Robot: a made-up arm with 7 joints.
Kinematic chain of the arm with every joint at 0, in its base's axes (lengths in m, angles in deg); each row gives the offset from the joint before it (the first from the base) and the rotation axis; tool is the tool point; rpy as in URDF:
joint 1: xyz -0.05 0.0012 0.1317 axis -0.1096 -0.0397 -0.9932
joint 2: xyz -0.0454 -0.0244 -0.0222 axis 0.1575 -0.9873 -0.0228
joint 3: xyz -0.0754 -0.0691 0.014 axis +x
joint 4: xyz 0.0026 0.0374 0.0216 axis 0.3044 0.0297 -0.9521
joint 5: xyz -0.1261 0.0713 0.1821 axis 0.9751 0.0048 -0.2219
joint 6: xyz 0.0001 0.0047 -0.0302 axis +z
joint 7: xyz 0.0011 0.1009 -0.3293 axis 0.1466 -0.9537 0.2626
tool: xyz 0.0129 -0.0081 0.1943 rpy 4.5 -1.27 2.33
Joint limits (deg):
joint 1: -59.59..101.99
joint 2: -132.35..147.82
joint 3: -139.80..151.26
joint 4: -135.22..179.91
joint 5: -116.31..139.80
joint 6: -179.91..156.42
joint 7: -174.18..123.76
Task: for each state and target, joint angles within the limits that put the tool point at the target. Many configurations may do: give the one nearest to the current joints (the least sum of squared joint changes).
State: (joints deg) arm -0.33 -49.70 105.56 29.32 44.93 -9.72 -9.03
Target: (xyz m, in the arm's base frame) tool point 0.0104 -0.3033 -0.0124
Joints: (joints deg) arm -6.92 -53.23 129.72 65.33 57.80 -9.14 -32.47
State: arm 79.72 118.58 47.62 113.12 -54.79 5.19 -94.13
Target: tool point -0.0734 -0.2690 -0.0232
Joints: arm 92.11 135.03 41.71 93.93 -78.20 -9.55 -101.76
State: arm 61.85 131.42 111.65 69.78 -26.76 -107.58 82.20
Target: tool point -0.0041 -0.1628 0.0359
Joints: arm 83.85 147.82 99.71 59.86 -83.37 -118.52 83.07
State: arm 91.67 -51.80 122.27 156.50 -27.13 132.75 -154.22
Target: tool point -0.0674 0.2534 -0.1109
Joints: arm 82.04 -108.11 104.86 179.91 16.79 120.95 -165.23
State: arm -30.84 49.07 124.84 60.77 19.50 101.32 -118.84
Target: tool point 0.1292 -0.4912 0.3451
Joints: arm -36.80 50.90 133.61 56.24 30.64 104.23 -115.04
